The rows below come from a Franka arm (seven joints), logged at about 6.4 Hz.
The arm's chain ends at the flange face. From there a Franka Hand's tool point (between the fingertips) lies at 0.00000 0.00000 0.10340 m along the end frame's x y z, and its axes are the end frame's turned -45 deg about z.
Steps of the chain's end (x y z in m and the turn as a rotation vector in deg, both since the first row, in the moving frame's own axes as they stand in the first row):
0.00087 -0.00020 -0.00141 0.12 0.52 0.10
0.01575 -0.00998 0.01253 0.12 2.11 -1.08
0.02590 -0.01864 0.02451 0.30 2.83 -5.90
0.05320 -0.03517 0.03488 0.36 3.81 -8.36
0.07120 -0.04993 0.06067 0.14 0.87 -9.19
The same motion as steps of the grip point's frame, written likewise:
0.00157 0.00098 -0.00141 -0.28 0.45 0.10
0.02106 0.00659 0.01246 -1.41 1.58 -1.08
0.03565 0.00815 0.02438 -1.79 2.21 -5.90
0.06811 0.01675 0.03465 -2.44 2.95 -8.36
0.08701 0.01586 0.06066 -0.52 0.71 -9.19

